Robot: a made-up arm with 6 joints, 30 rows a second.
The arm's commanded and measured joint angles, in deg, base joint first. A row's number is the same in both.
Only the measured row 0 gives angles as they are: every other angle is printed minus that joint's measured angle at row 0.
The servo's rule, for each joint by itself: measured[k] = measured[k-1] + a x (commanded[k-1-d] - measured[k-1]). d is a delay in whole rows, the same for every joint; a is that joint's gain. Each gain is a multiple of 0.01, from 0.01 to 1. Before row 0 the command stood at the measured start. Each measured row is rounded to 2 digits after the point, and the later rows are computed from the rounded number. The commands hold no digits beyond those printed.
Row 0, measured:
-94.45, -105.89, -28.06, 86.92, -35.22, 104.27
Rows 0 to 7, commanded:
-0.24, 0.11, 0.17, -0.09, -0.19, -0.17
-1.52, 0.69, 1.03, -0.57, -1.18, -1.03
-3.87, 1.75, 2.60, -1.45, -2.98, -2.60
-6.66, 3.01, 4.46, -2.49, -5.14, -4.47
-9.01, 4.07, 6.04, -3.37, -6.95, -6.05
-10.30, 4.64, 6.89, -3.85, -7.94, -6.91
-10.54, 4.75, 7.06, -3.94, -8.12, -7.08
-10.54, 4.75, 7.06, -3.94, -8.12, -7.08
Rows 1 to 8, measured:
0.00, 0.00, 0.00, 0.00, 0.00, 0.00
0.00, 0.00, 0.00, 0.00, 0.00, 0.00
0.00, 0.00, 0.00, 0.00, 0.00, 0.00
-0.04, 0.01, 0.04, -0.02, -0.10, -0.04
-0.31, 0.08, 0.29, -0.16, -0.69, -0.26
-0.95, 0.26, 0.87, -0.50, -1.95, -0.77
-1.98, 0.56, 1.77, -1.02, -3.70, -1.58
-3.25, 0.95, 2.84, -1.63, -5.49, -2.56
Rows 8 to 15, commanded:
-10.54, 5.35, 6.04, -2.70, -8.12, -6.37
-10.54, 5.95, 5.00, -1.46, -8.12, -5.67
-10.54, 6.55, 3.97, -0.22, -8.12, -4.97
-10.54, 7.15, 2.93, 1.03, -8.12, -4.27
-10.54, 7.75, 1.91, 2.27, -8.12, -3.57
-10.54, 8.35, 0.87, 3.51, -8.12, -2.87
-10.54, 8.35, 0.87, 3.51, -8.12, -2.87
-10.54, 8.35, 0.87, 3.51, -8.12, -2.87
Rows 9 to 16, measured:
-4.52, 1.36, 3.85, -2.21, -6.84, -3.52
-5.60, 1.73, 4.65, -2.66, -7.54, -4.30
-6.49, 2.06, 5.25, -2.99, -7.86, -4.91
-7.22, 2.42, 5.45, -2.91, -8.00, -5.23
-7.82, 2.81, 5.34, -2.53, -8.07, -5.33
-8.31, 3.22, 5.00, -1.93, -8.10, -5.25
-8.71, 3.65, 4.48, -1.16, -8.11, -5.03
-9.04, 4.10, 3.84, -0.27, -8.12, -4.71

